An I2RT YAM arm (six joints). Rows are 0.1 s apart.
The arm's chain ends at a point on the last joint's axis. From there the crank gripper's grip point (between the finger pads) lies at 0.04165 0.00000 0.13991 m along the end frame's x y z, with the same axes.
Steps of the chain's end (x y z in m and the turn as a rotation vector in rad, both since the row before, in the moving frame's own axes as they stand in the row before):
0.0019, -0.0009, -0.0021, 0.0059, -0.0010, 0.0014
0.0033, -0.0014, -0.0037, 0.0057, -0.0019, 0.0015
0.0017, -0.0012, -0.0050, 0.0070, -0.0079, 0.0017
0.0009, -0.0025, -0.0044, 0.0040, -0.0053, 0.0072
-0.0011, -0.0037, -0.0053, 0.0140, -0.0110, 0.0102
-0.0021, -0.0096, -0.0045, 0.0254, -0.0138, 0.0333
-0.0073, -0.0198, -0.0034, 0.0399, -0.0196, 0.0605
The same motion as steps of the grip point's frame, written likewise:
0.0018, -0.0017, -0.0021, 0.0059, -0.0010, 0.0014
0.0030, -0.0021, -0.0036, 0.0057, -0.0019, 0.0015
0.0006, -0.0021, -0.0047, 0.0070, -0.0079, 0.0017
0.0002, -0.0028, -0.0042, 0.0040, -0.0053, 0.0072
-0.0026, -0.0052, -0.0049, 0.0140, -0.0110, 0.0102
-0.0040, -0.0118, -0.0040, 0.0254, -0.0138, 0.0333
-0.0100, -0.0230, -0.0027, 0.0399, -0.0196, 0.0605

